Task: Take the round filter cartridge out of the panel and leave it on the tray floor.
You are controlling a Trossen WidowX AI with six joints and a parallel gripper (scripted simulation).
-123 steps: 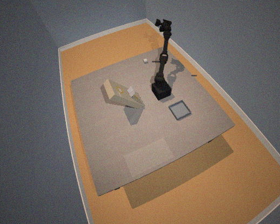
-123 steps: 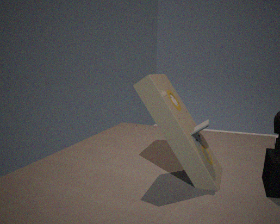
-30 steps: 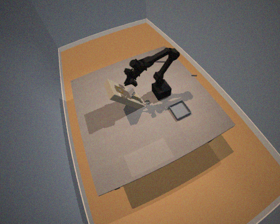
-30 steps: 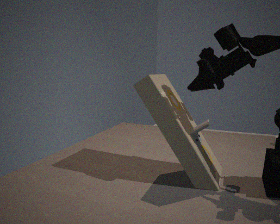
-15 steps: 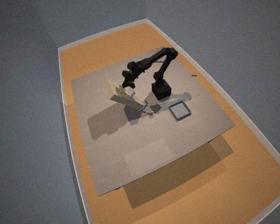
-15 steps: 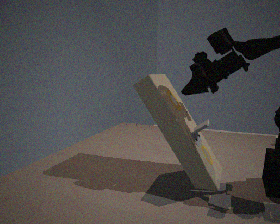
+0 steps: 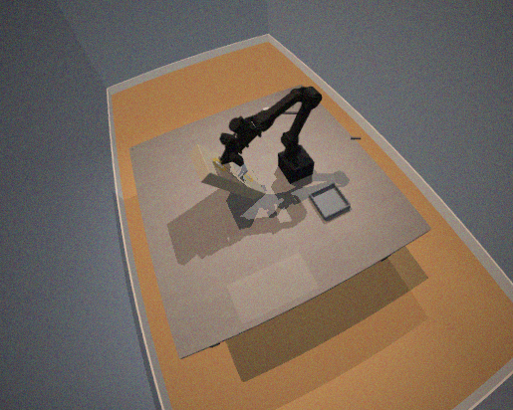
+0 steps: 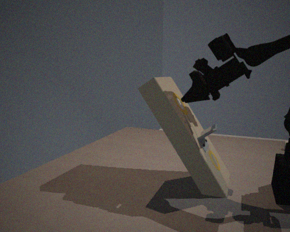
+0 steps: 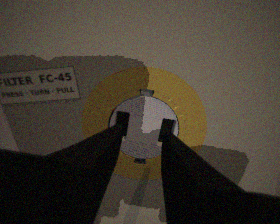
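The white round cartridge is 2 cm ahead of my gripper tip and 2 cm below it. Also, from my gripper tip: beige panel 2 cm behind, 9 cm below; then grey bracket 8 cm behind, 1 cm to the right, 11 cm below; then grey tray 45 cm behind, 24 cm to the left, 25 cm below.
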